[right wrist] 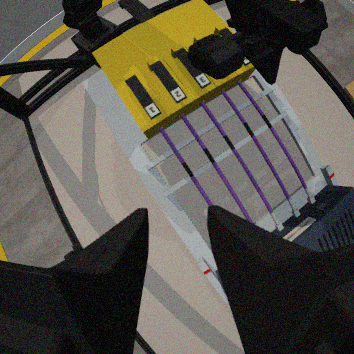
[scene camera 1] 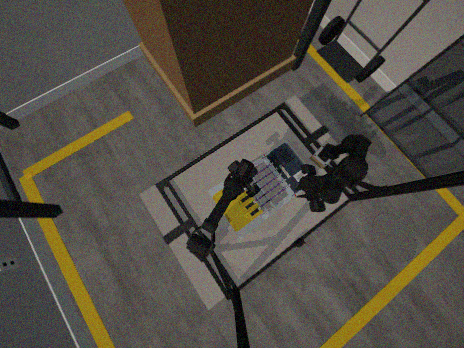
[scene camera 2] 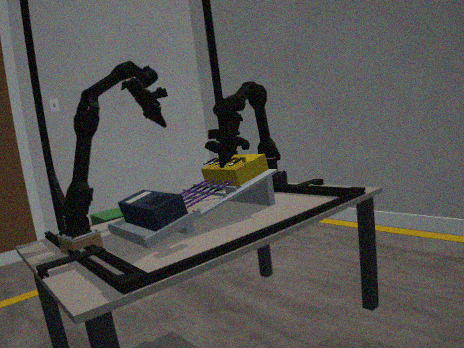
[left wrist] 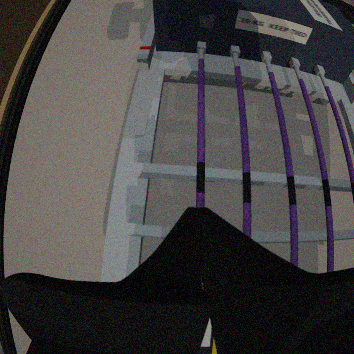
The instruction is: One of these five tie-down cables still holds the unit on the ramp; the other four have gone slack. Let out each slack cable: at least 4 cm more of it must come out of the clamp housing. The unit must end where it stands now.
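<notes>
The yellow clamp housing [scene camera 1: 239,218] [scene camera 2: 252,169] [right wrist: 165,25] sits high on the grey ramp [scene camera 2: 260,194] [left wrist: 120,215] [right wrist: 106,105]. Black levers 1 [right wrist: 138,90], 2 [right wrist: 164,74] and 3 are visible; levers 4 and 5 are largely hidden by the left arm. Five purple cables run to the dark blue unit [scene camera 1: 285,157] [scene camera 2: 150,209] [left wrist: 195,22] [right wrist: 327,227] lower down. Which cable is taut, I cannot tell. My left gripper [scene camera 2: 223,165] [left wrist: 195,216] [right wrist: 270,82] is shut and empty, its tip at the housing's lever-5 end. My right gripper [scene camera 2: 164,125] [right wrist: 177,216] is open and empty, high above the unit side.
Red marks [left wrist: 145,48] [right wrist: 207,271] show on the ramp's sides near the unit. A green block [scene camera 2: 106,216] lies behind the unit. Black rails [scene camera 2: 250,231] border the table. A tall brown cabinet [scene camera 1: 230,50] stands beyond the table.
</notes>
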